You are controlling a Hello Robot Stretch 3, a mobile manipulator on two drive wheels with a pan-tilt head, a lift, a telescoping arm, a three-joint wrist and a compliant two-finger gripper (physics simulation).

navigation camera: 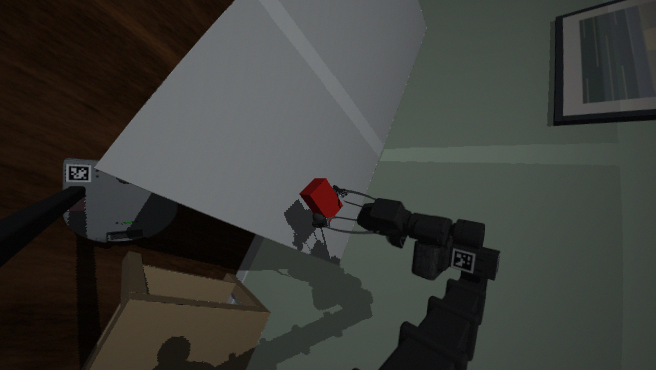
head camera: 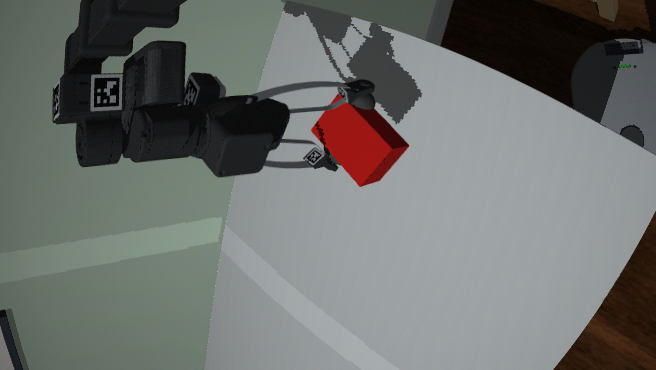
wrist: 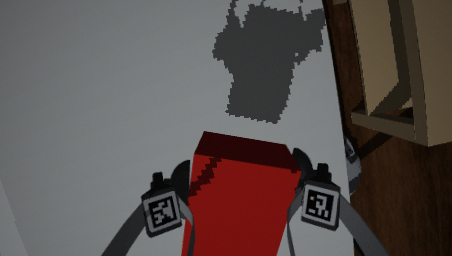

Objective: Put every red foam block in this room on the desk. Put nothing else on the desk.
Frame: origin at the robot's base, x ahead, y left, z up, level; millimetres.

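Seen in the pictures: gripper, fingertip midpoint: [navigation camera: 320, 204] [head camera: 358, 125] [wrist: 239, 174]; robot's base, origin of the base link: [head camera: 629, 139].
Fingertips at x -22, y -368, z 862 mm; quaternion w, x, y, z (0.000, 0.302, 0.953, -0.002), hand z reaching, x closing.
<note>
Offsets run from my fingertips to a thing's middle. "spot": to the spot under its first point. Level surfaces: height alone.
A red foam block {dx +15, dy +13, dz +17 mm} [head camera: 362, 145] [navigation camera: 320, 197] [wrist: 240, 215] is held tilted between the two fingertips of my gripper [head camera: 345, 127] [navigation camera: 330, 205] [wrist: 239, 174]. The gripper is shut on it, with one fingertip against each side. The block hangs above the pale grey desk {dz -142 mm} [head camera: 450, 225] [navigation camera: 250, 125] [wrist: 100, 100], near the desk's end by the wall. Its shadow lies on the desk top, apart from the block. In the wrist view the near end of the block is cut off by the frame's bottom edge. No other red block shows in these views.
A tan wooden furniture piece with an open top {spot: dx -480, dy +187, dz -412 mm} [navigation camera: 195, 320] [wrist: 435, 75] stands beyond the desk's short edge. My round base [head camera: 625, 95] [navigation camera: 115, 200] is beside the desk. A green wall [head camera: 100, 310] [navigation camera: 500, 135] with a framed picture [navigation camera: 605, 65] runs along the desk.
</note>
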